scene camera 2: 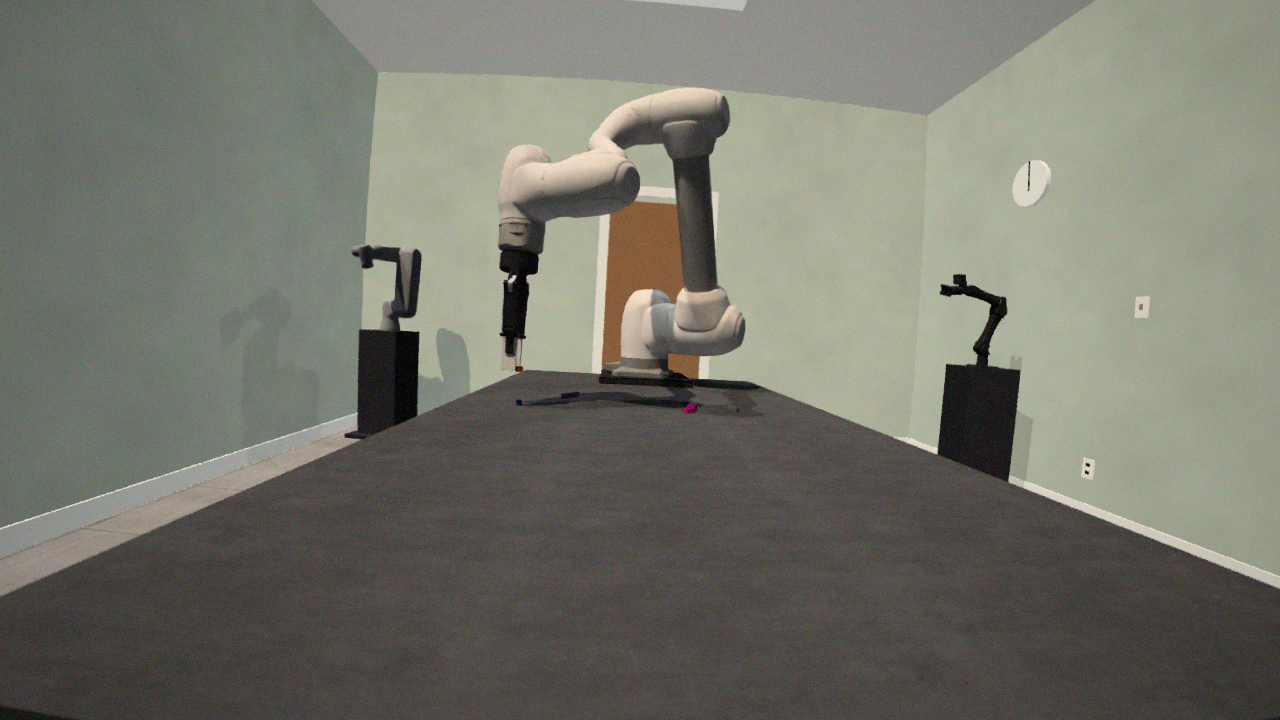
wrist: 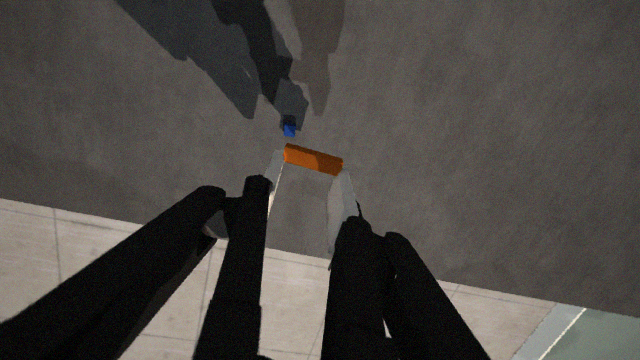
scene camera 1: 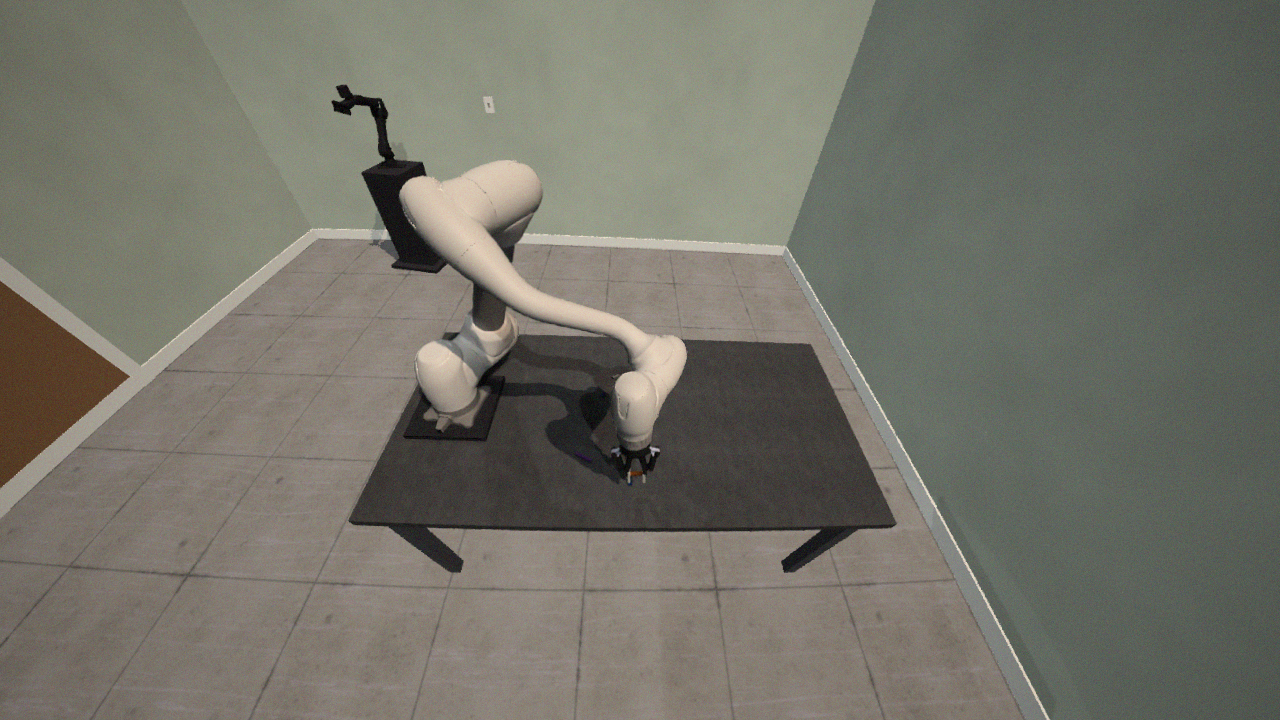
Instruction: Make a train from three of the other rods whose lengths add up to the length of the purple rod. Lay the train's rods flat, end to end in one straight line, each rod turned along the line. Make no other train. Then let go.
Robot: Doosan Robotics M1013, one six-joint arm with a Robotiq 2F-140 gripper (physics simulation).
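Pixels of known places: gripper, fingertip midpoint: [scene camera 2: 510,371] [wrist: 307,176] [scene camera 1: 636,479]; arm's base at its link origin: [scene camera 2: 643,374] [scene camera 1: 459,403].
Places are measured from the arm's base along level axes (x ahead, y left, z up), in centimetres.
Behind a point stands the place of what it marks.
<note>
My gripper [scene camera 1: 636,477] {x 68.1, y -18.9, z 4.7 cm} [scene camera 2: 512,361] {x 68.1, y -18.9, z 4.7 cm} [wrist: 307,176] {x 68.1, y -18.9, z 4.7 cm} is shut on the orange rod [scene camera 1: 636,472] {x 67.8, y -17.3, z 5.7 cm} [scene camera 2: 518,368] {x 69.7, y -16.7, z 5.5 cm} [wrist: 314,160] {x 67.9, y -17.2, z 5.8 cm}, gripped by its two ends between the pale fingertips. It holds the rod level above the table. A small blue rod [scene camera 1: 630,484] {x 66.4, y -18.2, z -1.3 cm} [scene camera 2: 519,402] {x 66.5, y -17.5, z -1.6 cm} [wrist: 289,129] {x 66.0, y -17.6, z -1.1 cm} lies on the table, just beyond the orange rod in the wrist view. The purple rod [scene camera 1: 582,458] {x 49.2, y -12.0, z -1.5 cm} [scene camera 2: 570,394] {x 50.2, y -11.2, z -1.4 cm} lies apart from it, partly in the arm's shadow. A magenta rod [scene camera 2: 690,408] {x 60.0, y 16.4, z -1.2 cm} and a small, dim yellowish piece [scene camera 2: 733,409] {x 54.1, y 25.6, z -1.6 cm} lie on the other side of the table.
The dark table [scene camera 1: 760,429] {x 110.1, y 11.1, z -2.2 cm} [scene camera 2: 644,537] {x 124.4, y 14.1, z -2.1 cm} [wrist: 475,125] {x 82.1, y -10.1, z -2.1 cm} carries the arm's base plate [scene camera 1: 447,436] {x 2.5, y -13.3, z -0.2 cm} at one end. Its nearer long edge in scene camera 1 runs close to the gripper. Black pedestals with other arms [scene camera 2: 388,380] [scene camera 2: 978,416] stand away from the table.
</note>
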